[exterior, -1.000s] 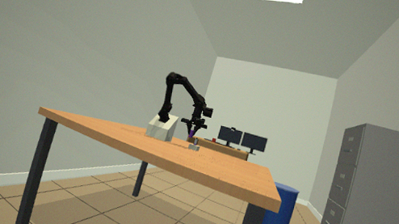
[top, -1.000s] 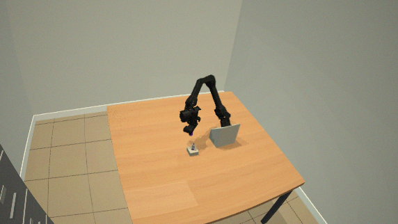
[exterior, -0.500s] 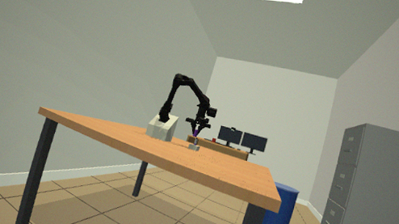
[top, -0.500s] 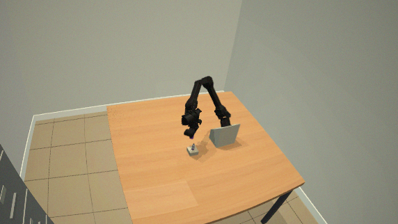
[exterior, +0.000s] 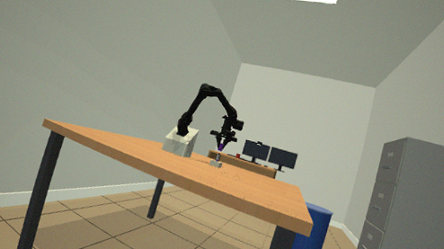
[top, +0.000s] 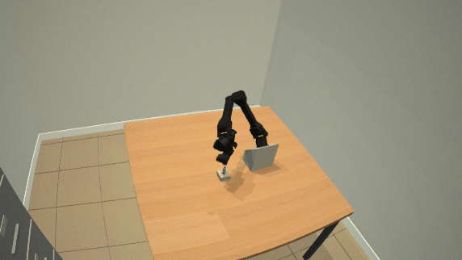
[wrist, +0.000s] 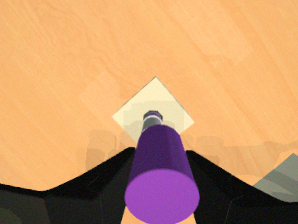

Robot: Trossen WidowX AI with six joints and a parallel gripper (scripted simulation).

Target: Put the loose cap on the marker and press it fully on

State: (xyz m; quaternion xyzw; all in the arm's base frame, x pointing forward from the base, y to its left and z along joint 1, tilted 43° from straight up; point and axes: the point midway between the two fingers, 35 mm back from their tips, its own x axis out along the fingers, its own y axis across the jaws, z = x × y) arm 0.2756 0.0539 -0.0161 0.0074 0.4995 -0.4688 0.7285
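Now: the holder block 10 cm below my gripper tip and 1 cm to the left of it. Round my gripper tip: purple cap (1 cm above).
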